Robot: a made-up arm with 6 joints. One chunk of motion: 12 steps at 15 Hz.
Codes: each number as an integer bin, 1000 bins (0 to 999) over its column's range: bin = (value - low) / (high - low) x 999, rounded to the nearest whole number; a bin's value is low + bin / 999 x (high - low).
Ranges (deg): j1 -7..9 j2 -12..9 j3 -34..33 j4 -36..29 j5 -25..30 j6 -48..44
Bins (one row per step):
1: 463 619 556 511 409 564
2: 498 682 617 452 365 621
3: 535 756 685 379 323 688
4: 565 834 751 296 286 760
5: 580 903 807 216 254 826
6: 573 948 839 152 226 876
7: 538 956 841 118 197 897
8: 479 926 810 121 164 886
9: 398 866 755 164 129 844
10: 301 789 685 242 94 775
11: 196 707 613 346 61 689
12: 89 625 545 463 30 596
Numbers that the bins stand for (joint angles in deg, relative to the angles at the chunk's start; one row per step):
1: 0.42 1.01 3.29 -2.75 -2.48 3.94
2: 0.98 2.34 7.38 -6.59 -4.90 9.19
3: 1.57 3.89 11.94 -11.34 -7.22 15.36
4: 2.05 5.53 16.37 -16.74 -9.25 21.99
5: 2.29 6.98 20.12 -21.95 -11.02 28.07
6: 2.18 7.93 22.27 -26.11 -12.56 32.67
7: 1.62 8.10 22.40 -28.32 -14.15 34.61
8: 0.67 7.47 20.32 -28.13 -15.97 33.59
9: -0.63 6.20 16.64 -25.33 -17.90 29.73
10: -2.18 4.59 11.94 -20.25 -19.82 23.37
11: -3.86 2.86 7.11 -13.49 -21.64 15.45
12: -5.57 1.14 2.55 -5.87 -23.35 6.89

